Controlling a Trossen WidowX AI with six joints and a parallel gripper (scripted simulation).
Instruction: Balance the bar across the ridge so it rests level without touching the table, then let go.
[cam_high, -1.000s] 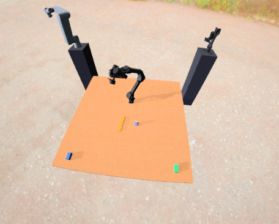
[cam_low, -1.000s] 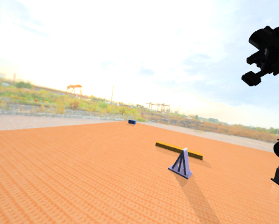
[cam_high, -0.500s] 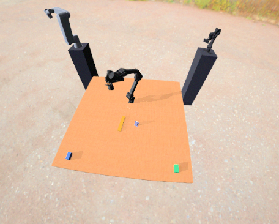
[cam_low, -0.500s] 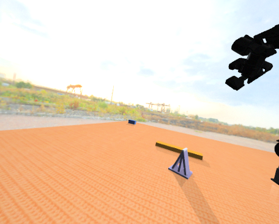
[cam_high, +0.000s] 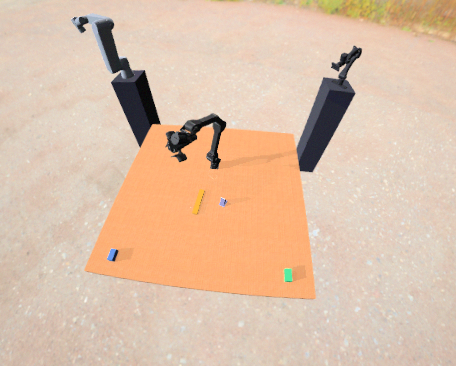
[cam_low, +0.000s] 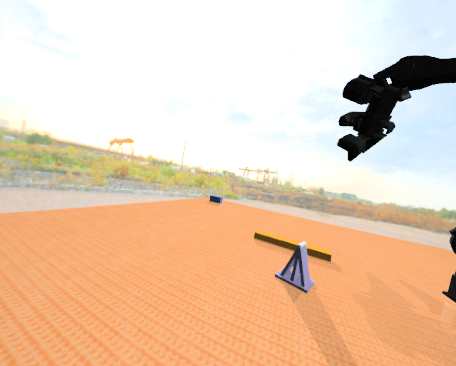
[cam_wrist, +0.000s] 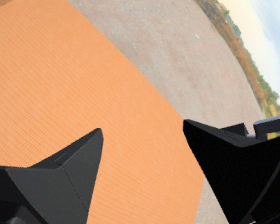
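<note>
Right now the yellow bar is 280 mm below my gripper tip, 190 mm to the left of it and 160 mm ahead of it. The rest, counted from my gripper tip: green block: 750 mm to the left, 570 mm ahead, 270 mm below; blue block: 570 mm ahead, 270 mm below, 250 mm to the right; pale purple wedge-shaped ridge: 350 mm to the left, 260 mm below, 150 mm ahead.
</note>
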